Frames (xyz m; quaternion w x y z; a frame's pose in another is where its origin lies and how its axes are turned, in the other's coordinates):
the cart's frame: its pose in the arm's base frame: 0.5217 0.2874 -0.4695 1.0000 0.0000 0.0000 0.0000
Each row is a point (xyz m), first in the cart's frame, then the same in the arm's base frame.
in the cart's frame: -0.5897 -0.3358 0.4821
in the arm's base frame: -0.0680 -0.0484 0.0126
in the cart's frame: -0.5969 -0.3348 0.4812
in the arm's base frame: -0.0752 -0.0474 0.0117
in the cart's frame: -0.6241 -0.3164 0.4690
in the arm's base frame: -0.1024 -0.0290 -0.0005
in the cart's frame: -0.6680 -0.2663 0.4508
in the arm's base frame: -0.1463 0.0211 -0.0187
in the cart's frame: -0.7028 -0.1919 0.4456
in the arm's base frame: -0.1811 0.0955 -0.0239
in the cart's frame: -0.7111 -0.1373 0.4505
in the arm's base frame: -0.1894 0.1501 -0.0190
